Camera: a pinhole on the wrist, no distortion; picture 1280 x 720 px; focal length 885.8 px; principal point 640.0 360.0 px. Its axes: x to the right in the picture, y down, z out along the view. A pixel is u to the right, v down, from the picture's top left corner.
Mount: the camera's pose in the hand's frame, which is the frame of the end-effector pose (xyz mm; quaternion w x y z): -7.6 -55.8 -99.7 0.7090 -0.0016 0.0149 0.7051
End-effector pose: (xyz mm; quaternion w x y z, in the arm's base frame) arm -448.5 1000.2 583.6 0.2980 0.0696 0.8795 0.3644
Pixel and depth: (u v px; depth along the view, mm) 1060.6 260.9 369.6
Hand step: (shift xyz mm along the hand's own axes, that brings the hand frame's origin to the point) 41.6 128.0 264.9
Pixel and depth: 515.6 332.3 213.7
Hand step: 3.0 -80.9 114.5
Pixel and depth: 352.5 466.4 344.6
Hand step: -43.1 -159.4 248.1
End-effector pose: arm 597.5 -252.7 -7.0 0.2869 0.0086 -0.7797 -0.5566
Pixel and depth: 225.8 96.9 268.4
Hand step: 76.5 -175.5 170.0
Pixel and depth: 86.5 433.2 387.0
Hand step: -33.6 -288.4 293.4
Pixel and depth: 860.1 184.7 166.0
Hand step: 28.6 -10.9 64.6
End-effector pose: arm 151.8 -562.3 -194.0 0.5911 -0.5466 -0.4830 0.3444
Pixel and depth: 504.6 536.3 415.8
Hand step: -82.8 -109.2 319.0
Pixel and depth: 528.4 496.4 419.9
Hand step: -64.6 -98.5 322.5
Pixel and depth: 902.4 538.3 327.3
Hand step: -66.8 49.1 226.4
